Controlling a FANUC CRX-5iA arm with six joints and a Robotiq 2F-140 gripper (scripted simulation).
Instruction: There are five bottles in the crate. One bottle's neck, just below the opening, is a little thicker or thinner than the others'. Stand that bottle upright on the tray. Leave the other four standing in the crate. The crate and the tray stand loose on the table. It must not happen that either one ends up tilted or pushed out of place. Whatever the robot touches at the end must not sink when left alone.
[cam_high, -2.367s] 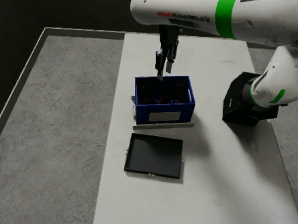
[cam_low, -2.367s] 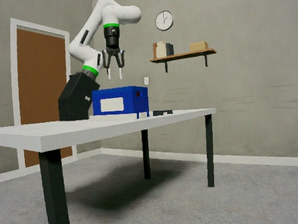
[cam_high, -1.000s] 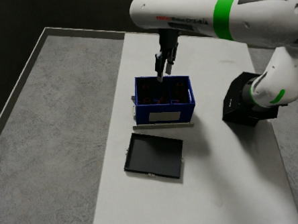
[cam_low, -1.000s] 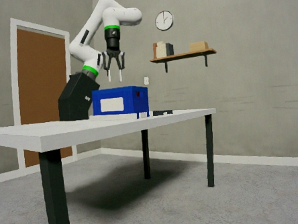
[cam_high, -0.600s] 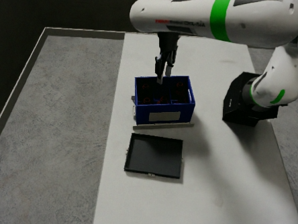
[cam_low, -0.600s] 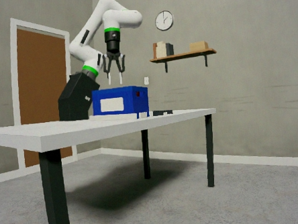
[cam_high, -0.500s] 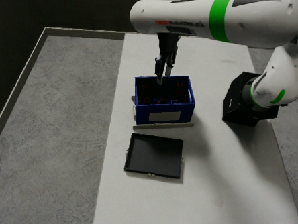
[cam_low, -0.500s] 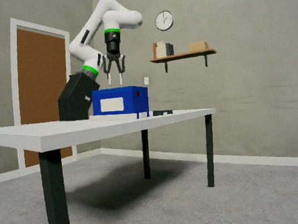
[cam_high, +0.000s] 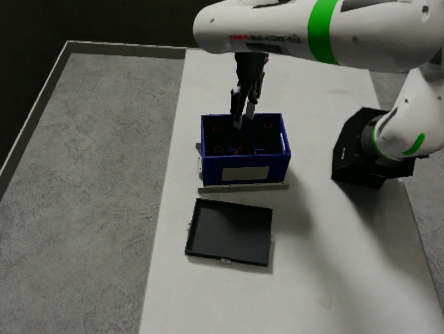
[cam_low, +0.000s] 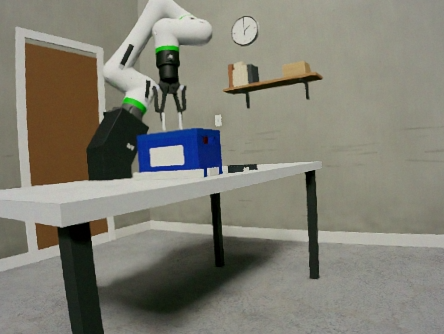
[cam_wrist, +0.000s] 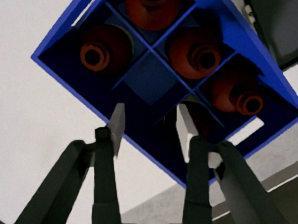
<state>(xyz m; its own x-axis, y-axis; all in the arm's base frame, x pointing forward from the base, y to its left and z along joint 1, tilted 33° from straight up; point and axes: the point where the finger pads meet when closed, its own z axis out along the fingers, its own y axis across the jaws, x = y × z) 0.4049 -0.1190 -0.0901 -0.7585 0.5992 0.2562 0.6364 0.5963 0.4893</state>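
Now: hand 13 cm above the crate and 4 cm to the right of it. Round my hand: dark tray: 31 cm to the left, 20 cm below, 3 cm ahead.
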